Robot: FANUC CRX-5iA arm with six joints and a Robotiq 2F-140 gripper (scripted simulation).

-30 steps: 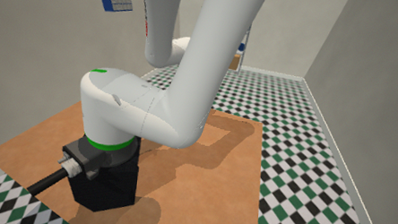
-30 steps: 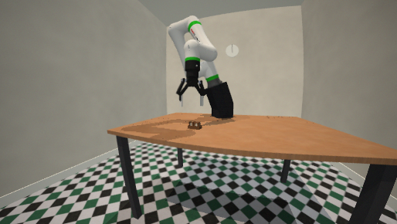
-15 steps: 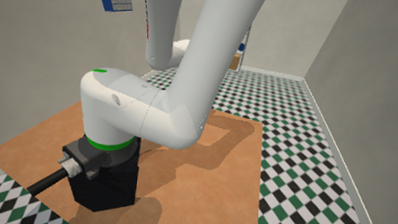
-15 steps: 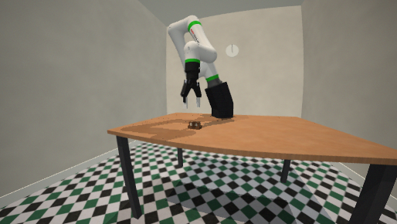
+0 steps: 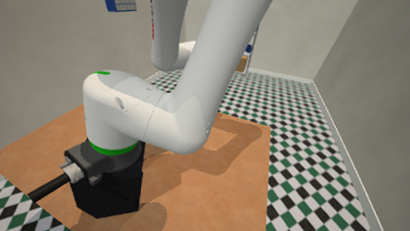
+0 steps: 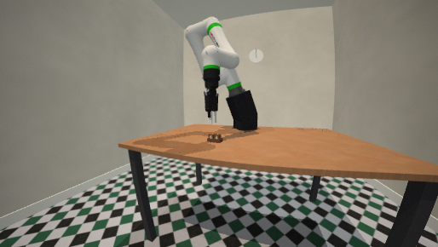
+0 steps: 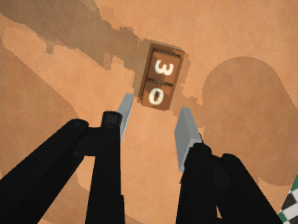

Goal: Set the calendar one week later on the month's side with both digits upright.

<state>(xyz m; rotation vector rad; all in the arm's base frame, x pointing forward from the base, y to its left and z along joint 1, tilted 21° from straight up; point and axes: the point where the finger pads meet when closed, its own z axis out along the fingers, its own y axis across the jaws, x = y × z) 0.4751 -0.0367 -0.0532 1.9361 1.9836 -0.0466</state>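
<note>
My hand is 110 mm above the brown cube. Also, from my hand: brown calendar tray 120 mm below, 20 mm to the left.
</note>
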